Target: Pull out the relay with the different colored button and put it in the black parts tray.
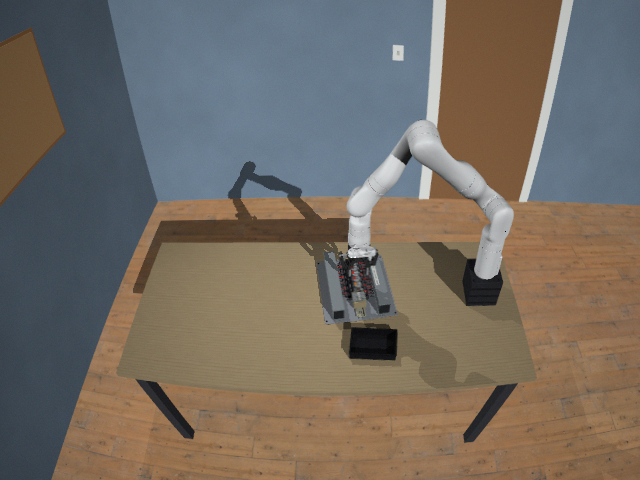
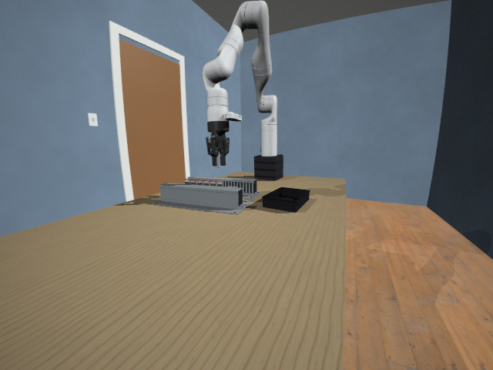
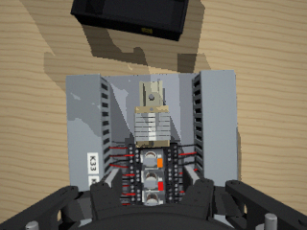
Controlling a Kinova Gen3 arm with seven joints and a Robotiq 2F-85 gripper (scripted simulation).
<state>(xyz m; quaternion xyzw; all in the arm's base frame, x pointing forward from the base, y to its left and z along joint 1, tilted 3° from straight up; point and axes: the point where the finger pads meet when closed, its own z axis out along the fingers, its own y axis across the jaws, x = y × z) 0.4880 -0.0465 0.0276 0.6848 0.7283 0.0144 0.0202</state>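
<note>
Right now my hand is 90 mm above the clear relay. Also, from my hand: grey panel 40 mm to the right, 130 mm below; then black parts tray 30 mm behind, 240 mm to the left, 120 mm below.
</note>
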